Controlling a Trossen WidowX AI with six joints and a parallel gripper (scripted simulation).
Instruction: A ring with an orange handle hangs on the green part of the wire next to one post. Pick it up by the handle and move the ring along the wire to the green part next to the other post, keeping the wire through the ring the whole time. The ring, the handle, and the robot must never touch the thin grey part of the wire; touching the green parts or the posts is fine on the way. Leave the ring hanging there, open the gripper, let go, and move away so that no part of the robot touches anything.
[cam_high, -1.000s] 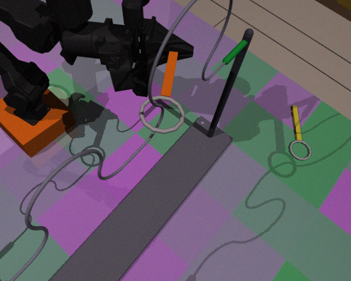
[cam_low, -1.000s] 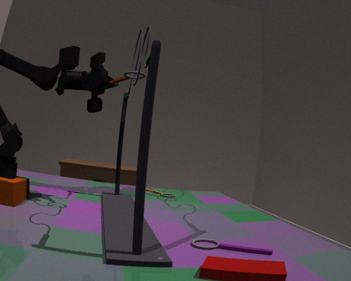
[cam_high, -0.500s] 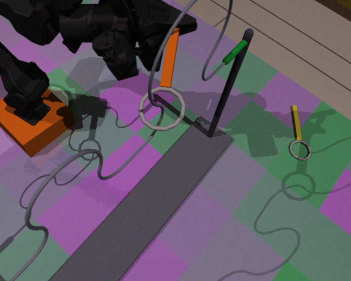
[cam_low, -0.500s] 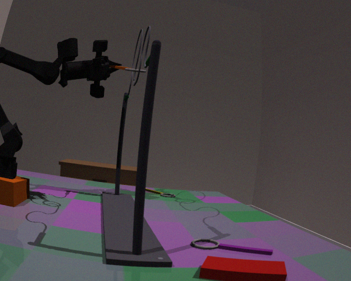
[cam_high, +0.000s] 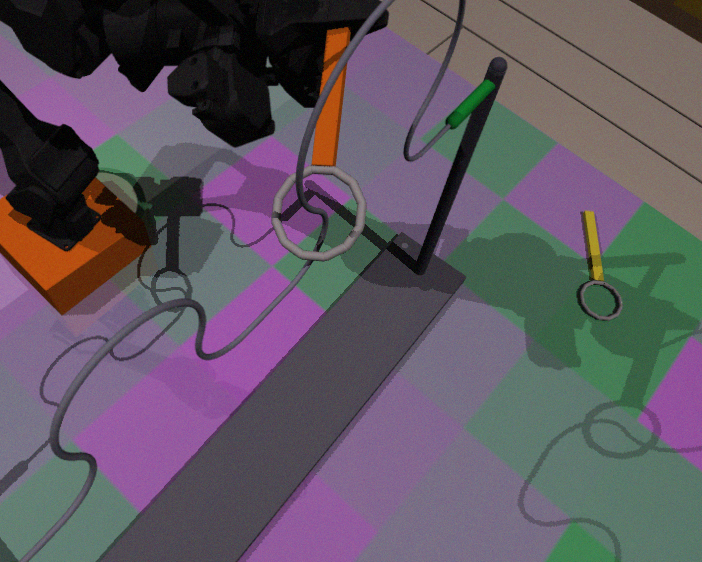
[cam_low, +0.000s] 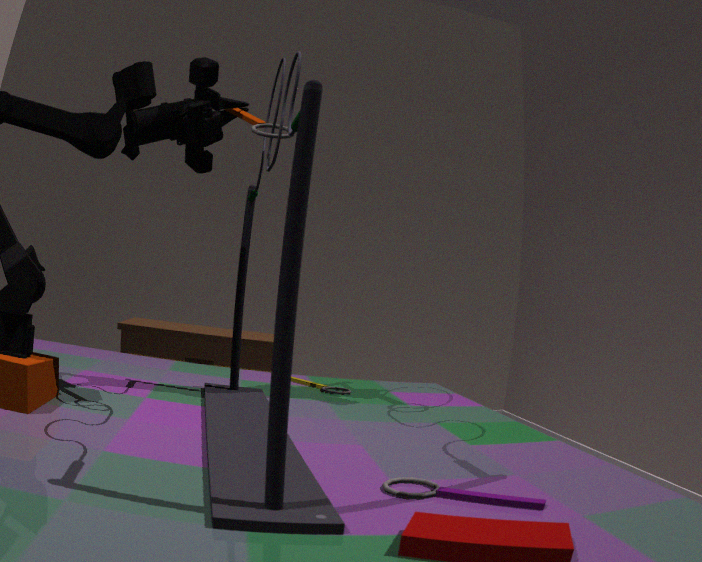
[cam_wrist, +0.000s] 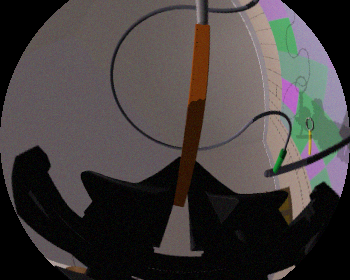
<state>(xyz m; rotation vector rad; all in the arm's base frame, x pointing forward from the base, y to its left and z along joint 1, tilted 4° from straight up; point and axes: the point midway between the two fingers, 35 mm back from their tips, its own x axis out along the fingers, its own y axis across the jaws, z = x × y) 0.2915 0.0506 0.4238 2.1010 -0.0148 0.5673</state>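
My gripper tip is now 8 cm to the left of the orange-handled ring, 5 cm above it and 1 cm short of it. From my gripper tip the other things lie so: red block 56 cm to the right, 47 cm below, 12 cm ahead; purple-handled ring 48 cm below, 41 cm to the right, 17 cm ahead; yellow-handled ring 48 cm below, 28 cm to the left, 28 cm ahead.
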